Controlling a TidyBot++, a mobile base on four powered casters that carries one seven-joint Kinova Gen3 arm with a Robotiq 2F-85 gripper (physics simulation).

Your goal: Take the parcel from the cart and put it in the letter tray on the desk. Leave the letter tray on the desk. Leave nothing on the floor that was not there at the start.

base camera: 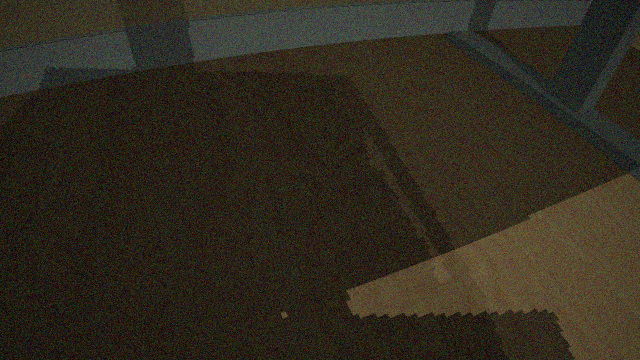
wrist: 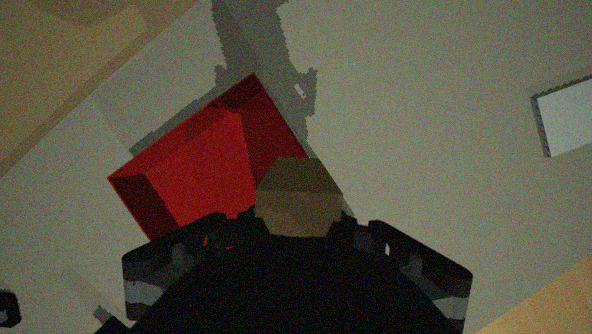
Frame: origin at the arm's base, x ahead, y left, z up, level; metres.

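Seen in the pictures: gripper, between the fingertips: [wrist: 296,212].
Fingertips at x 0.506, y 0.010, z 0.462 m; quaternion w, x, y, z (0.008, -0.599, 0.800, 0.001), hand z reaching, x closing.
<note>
Offsets run from my fingertips to a thing's top centre. "pt": to the spot under its first point. Level surfaces: height alone.
The parcel {0.013 m ahead, 0.004 m right, 0.058 m up} [wrist: 299,200] is a small brown box in the wrist view, held between the fingers of my gripper [wrist: 296,212], which is shut on it. The letter tray {0.035 m back, 0.081 m left, 0.077 m down} [wrist: 205,165] is a red open tray standing on the grey desk {0.140 m down} [wrist: 425,125]. The parcel covers part of the tray's right side in the wrist view, near its lower right edge. The height of the parcel above the tray is hard to tell. The tray's lower part is hidden behind the gripper. The cart cannot be made out in either view.
A pale flat object {0.006 m ahead, 0.492 m right, 0.130 m down} [wrist: 567,120] lies on the desk at the right of the wrist view. A dark object {pt 0.112 m back, 0.617 m left, 0.128 m down} [wrist: 9,309] shows at the lower left. The base camera shows the dim wooden floor {0.860 m down} [base camera: 575,260], shadows, a pale wall strip [base camera: 320,30] and dark blue-grey bars [base camera: 545,95] at the upper right.
</note>
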